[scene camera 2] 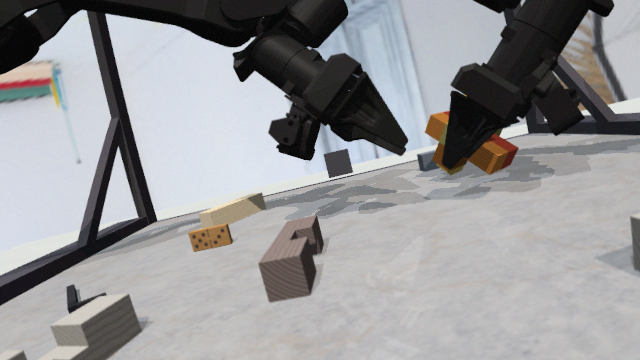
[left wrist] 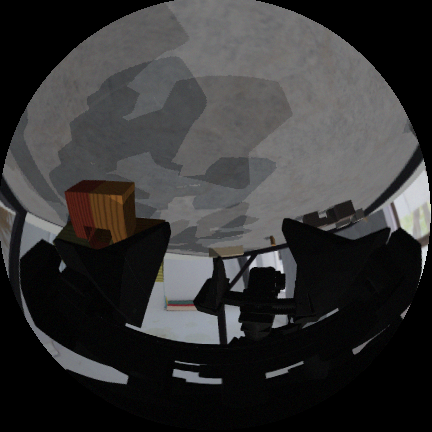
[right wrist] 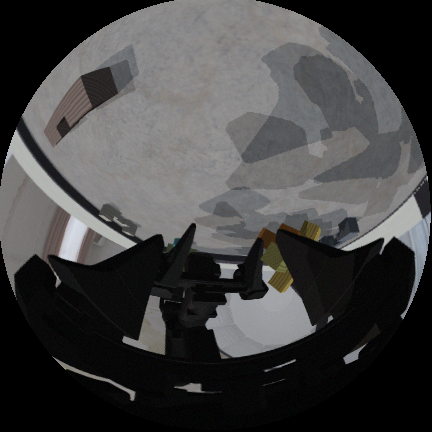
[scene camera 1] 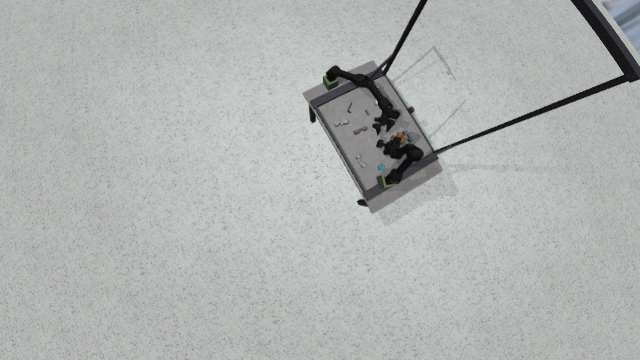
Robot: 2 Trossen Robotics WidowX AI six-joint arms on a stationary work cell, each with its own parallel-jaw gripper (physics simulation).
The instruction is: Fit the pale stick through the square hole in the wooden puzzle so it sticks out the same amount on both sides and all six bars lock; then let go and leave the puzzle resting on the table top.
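Pixels of known places: left gripper, fingertip midpoint: [scene camera 2: 455, 161] [left wrist: 227, 225] [right wrist: 231, 232] [scene camera 1: 384, 140]; right gripper, fingertip midpoint: [scene camera 2: 404, 149] [left wrist: 257, 259] [right wrist: 220, 238] [scene camera 1: 382, 133]; left arm's base at its link origin: [scene camera 1: 389, 180]; right arm's base at its link origin: [scene camera 1: 330, 78].
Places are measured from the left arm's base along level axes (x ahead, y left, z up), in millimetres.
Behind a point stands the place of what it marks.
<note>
The wooden puzzle [scene camera 2: 492, 156] {y -146, x 292, z -93 mm} [left wrist: 106, 205] {y -155, x 284, z -89 mm} [right wrist: 282, 259] [scene camera 1: 401, 136], a cross of orange, red and olive bars, rests near the table's far edge. My left gripper [left wrist: 227, 225] {y -87, x 338, z -81 mm} [scene camera 1: 386, 145] {y -87, x 338, z -81 mm} is open and empty; in the left wrist view one finger stands right in front of the puzzle, which lies to the outer side of that finger. The pale stick [scene camera 2: 232, 209] {y -138, x 667, z -97 mm} [scene camera 1: 376, 102] {y -110, x 691, z -90 mm} lies flat on the table near the back edge, far from both grippers. My right gripper [scene camera 2: 348, 150] [right wrist: 220, 238] {y -67, x 389, z -55 mm} [scene camera 1: 380, 125] {y -67, x 389, z -55 mm} is open and empty, hovering above the table between the stick and the puzzle.
An orange domino [scene camera 2: 210, 237] {y -4, x 619, z -103 mm} lies just in front of the stick. A grey-brown notched block [scene camera 2: 291, 259] {y 145, x 448, z -90 mm} [right wrist: 78, 102] lies mid-table. A pale grey notched block [scene camera 2: 96, 326] {y 217, x 550, z -95 mm} is at the front left. Black frame posts [scene camera 2: 116, 111] {y -251, x 962, z 131 mm} stand along the table's edge.
</note>
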